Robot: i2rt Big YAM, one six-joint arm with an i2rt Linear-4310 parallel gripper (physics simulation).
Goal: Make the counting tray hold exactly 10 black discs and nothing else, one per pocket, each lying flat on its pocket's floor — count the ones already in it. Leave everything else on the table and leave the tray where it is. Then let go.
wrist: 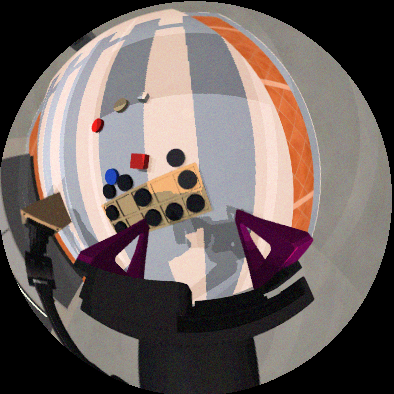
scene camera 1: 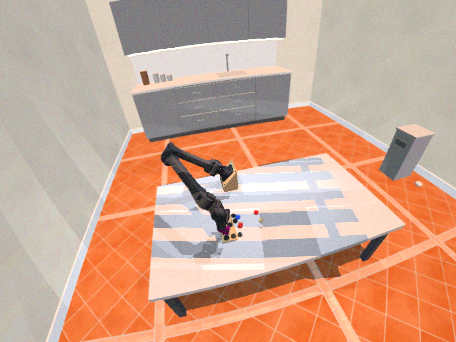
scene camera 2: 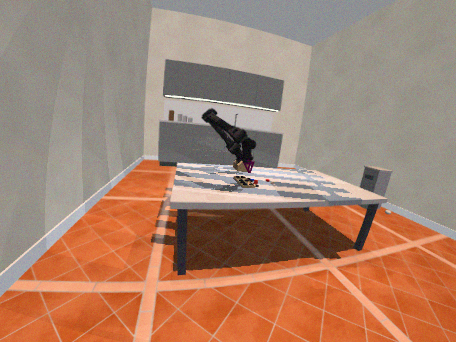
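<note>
The tan counting tray has two rows of pockets. In the wrist view, several pockets hold black discs; two upper-row pockets show bare floor, and one lower-row pocket, partly behind the left finger, looks bare. One loose black disc lies beyond the tray's right end. Two more, a black disc and a black disc, lie close together beyond its left end, beside a blue disc. My gripper is open and empty above the table, near the tray's long side.
A red cube lies near the tray. Farther off are a red disc, a tan disc and a small grey block. A tan angled box stands at the table's back.
</note>
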